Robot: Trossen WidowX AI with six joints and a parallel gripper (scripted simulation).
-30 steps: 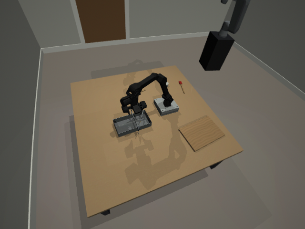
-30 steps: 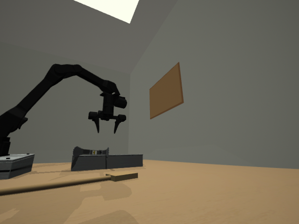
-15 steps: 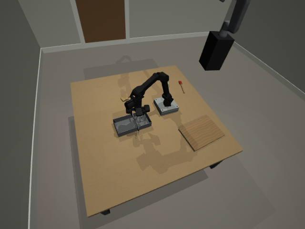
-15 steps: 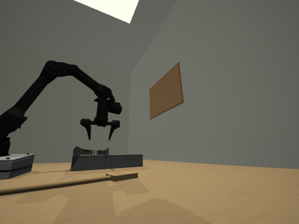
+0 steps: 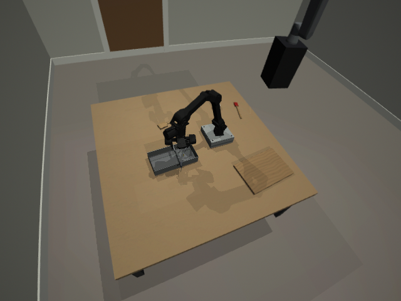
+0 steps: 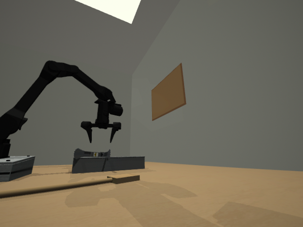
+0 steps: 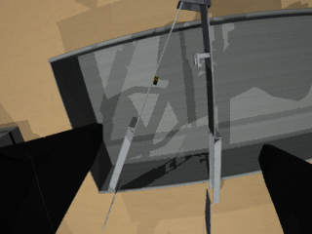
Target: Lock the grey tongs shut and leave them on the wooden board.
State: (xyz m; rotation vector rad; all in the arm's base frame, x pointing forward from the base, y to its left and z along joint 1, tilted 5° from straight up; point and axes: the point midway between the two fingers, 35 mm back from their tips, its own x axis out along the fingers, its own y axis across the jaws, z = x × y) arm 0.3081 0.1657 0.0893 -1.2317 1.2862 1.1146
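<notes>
Right now the roasting tin is 90 mm below my gripper tip and 50 mm ahead of it. Also, from my gripper tip: small white cylinder (500 mm to the right, 380 mm behind, 100 mm below); then wooden board (560 mm behind, 170 mm to the left, 120 mm below); then red-tipped brush (570 mm behind, 470 mm to the right, 120 mm below).
</notes>
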